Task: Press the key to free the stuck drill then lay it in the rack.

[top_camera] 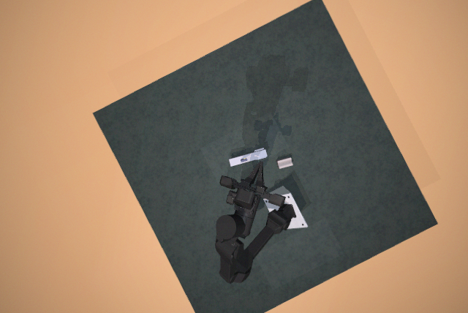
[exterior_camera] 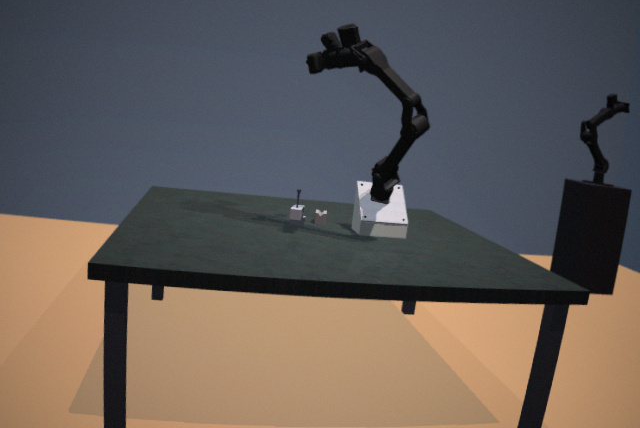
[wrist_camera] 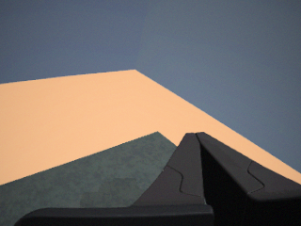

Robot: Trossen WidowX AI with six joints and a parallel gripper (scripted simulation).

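Now: the drill 500 mm below my gripper tip and 20 mm behind it. From my gripper tip the other things lie so: rack: 540 mm below, 140 mm to the right, 110 mm behind; then housing: 510 mm below, 20 mm to the left, 20 mm behind.
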